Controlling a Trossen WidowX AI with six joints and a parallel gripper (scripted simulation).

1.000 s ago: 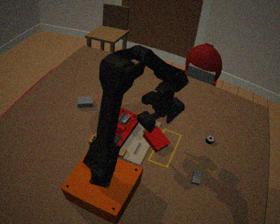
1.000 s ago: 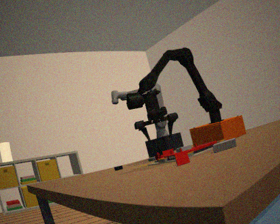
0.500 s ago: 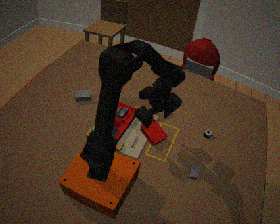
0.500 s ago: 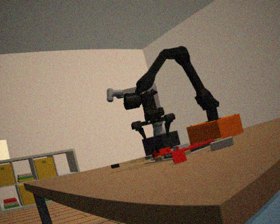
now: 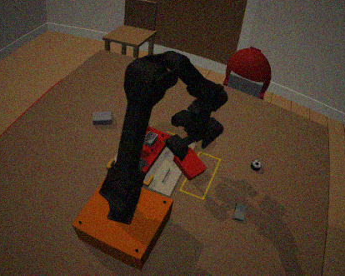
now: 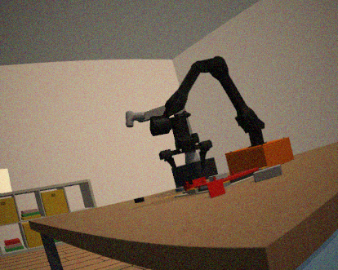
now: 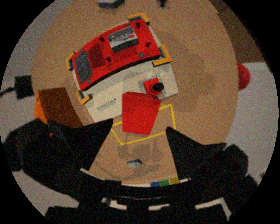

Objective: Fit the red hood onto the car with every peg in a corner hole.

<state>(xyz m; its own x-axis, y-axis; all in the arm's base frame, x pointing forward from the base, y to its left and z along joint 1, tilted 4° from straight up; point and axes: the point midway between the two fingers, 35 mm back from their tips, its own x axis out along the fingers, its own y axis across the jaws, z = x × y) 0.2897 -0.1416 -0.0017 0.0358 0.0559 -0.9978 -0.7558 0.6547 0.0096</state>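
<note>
Now: the red hood 4 cm below my gripper tip. Round my gripper tip: grey engine block: 6 cm ahead, 16 cm to the left, 4 cm below; then small black-and-white ring: 6 cm ahead, 24 cm to the right, 6 cm below.
</note>
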